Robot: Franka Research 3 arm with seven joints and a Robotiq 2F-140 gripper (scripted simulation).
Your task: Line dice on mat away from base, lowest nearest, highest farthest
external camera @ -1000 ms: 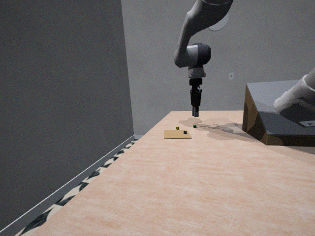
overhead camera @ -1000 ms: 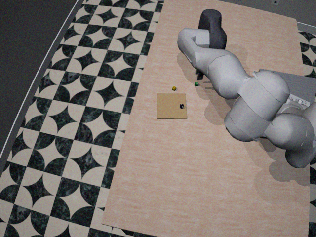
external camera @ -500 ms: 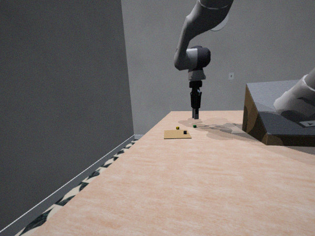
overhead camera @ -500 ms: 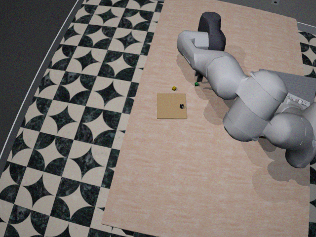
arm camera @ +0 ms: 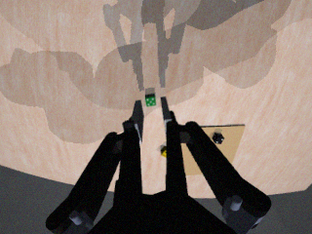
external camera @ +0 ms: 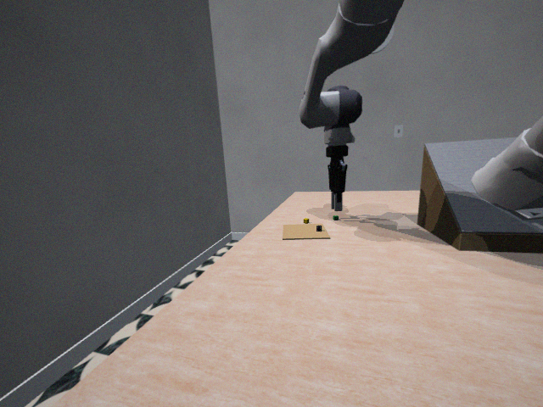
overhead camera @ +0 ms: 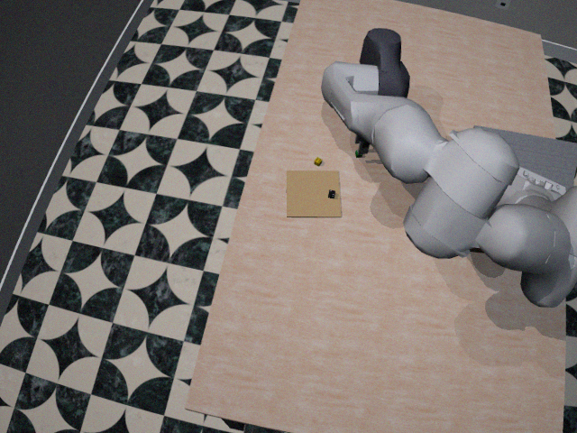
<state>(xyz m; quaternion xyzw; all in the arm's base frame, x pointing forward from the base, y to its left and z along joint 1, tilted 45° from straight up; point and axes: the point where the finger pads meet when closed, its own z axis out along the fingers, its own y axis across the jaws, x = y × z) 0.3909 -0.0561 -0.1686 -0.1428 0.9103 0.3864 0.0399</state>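
My hand is 6 cm above the green die. From my hand the other things lie so: yellow die (11 cm ahead, 6 cm below, 5 cm to the left); then tan mat (14 cm to the left, 11 cm ahead, 7 cm below); then black die (14 cm to the left, 6 cm below, 6 cm ahead).
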